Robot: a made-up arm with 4 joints.
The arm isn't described. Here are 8 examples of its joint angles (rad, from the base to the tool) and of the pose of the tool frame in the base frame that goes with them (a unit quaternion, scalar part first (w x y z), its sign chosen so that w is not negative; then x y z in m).
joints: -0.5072 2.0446 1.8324 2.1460
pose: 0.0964 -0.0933 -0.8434 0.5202 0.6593 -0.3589 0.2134
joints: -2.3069 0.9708 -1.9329 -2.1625
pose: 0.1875 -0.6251 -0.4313 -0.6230 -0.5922 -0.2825 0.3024
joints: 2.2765 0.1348 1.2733 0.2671
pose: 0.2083 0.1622 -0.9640 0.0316 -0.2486 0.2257 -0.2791
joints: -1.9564 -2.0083 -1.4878 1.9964
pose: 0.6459 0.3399 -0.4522 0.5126 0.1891 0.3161 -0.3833
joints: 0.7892 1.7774 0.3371 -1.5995
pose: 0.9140 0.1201 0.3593 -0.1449 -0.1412 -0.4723 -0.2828
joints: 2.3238 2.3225 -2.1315 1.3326
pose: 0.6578 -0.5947 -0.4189 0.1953 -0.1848 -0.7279 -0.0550
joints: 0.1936 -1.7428 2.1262 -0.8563
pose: 0.0534 -0.3278 0.7983 0.5024 0.2192 0.2390 0.0207
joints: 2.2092 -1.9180 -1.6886 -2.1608
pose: 0.5280 0.4887 -0.6015 0.3473 0.2135 0.4858 -0.0715
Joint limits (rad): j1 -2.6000..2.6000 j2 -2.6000..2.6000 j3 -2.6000..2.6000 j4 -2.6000..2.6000
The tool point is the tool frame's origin. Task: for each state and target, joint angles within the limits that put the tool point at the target. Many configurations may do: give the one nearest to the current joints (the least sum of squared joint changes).
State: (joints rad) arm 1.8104 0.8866 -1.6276 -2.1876
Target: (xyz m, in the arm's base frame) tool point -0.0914 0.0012 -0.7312
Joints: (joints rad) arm 2.0690 0.3722 -1.8432 -2.3949
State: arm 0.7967 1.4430 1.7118 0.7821
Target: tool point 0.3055 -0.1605 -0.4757
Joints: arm 1.1862 1.5467 1.6002 0.7514
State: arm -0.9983 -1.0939 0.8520 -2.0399
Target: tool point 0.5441 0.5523 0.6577
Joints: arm -1.2816 -0.5903 0.1970 -2.4519
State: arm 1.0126 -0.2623 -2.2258 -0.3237
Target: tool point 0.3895 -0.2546 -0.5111
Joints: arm 1.0133 0.5601 -2.3981 -0.7703
